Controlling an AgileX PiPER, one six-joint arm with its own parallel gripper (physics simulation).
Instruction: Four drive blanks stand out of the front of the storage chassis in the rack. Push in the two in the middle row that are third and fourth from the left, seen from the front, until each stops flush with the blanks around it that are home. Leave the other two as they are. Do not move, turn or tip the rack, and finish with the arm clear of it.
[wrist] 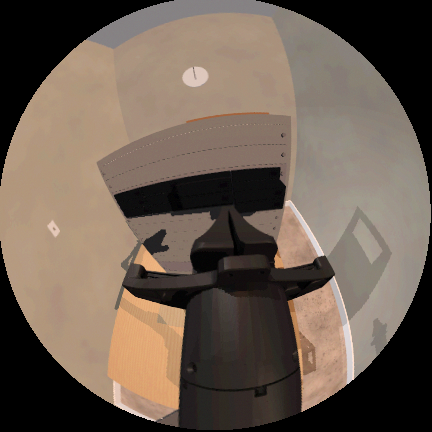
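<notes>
The rack (210,140) shows ahead as a broad grey-brown front with rows of small holes. The black storage chassis (150,197) runs across it as a dark band. Its blanks are dark on dark, so their rows and which ones stand out are hard to tell. A dark bump shows at the band's lower edge right by the fingertips, and the right end of the band has an uneven outline. My gripper (226,213) is shut, with its tips together in front of the lower edge of the band, right of its middle. Whether the tips touch a blank cannot be seen; the fingers hide what lies below them.
A ribbed orange-tan surface (145,345) lies below at the left. A speckled brown surface with a pale edge (345,320) lies at the right. Walls stand behind, with a round white disc (195,77) and a small white plate (53,229). Arm shadows fall on the rack and the right wall.
</notes>
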